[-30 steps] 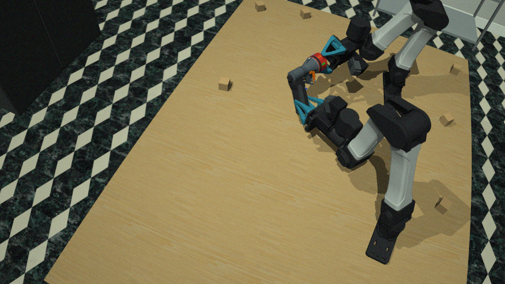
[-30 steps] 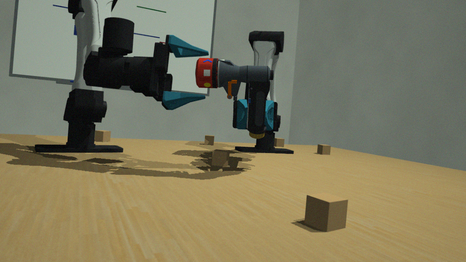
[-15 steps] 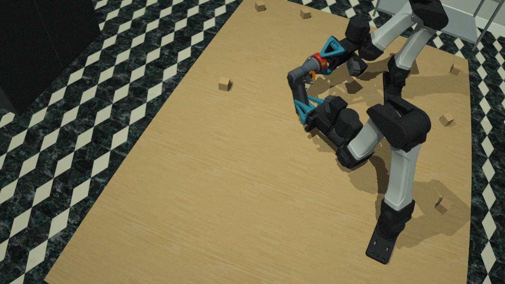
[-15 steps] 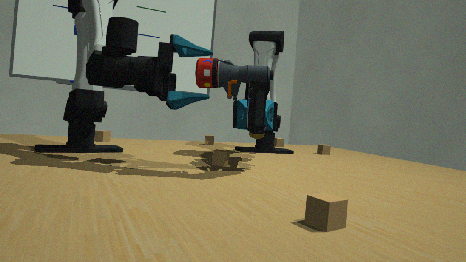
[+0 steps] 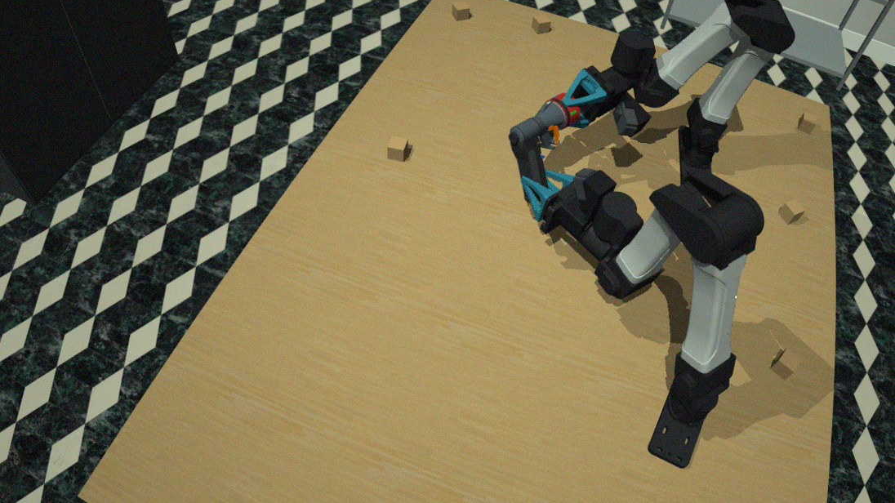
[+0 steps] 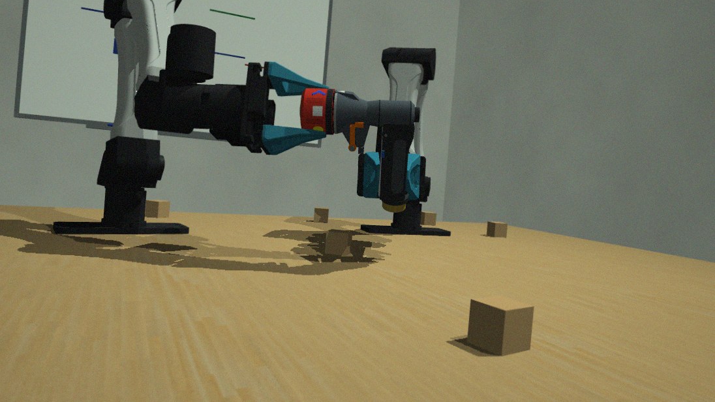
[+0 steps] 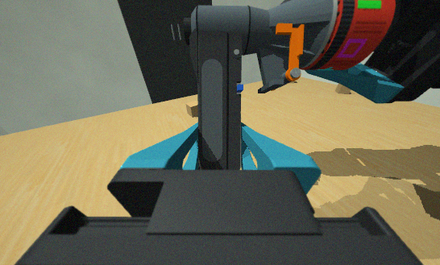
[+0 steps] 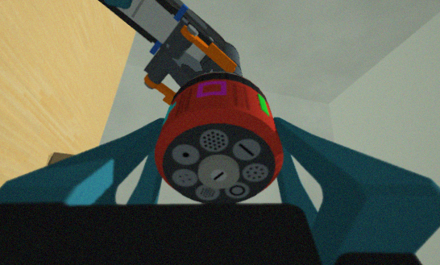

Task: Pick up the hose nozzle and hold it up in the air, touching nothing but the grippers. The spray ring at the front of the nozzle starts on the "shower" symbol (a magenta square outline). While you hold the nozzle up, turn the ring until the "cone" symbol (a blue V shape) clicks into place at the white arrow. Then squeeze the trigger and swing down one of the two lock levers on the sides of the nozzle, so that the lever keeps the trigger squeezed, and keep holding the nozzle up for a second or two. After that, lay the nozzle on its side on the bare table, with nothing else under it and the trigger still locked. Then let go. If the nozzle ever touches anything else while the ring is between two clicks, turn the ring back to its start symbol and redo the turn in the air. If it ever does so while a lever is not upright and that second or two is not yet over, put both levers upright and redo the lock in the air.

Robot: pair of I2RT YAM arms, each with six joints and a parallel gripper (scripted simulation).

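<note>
Right now the red spray ring is right at my right hand.
</note>
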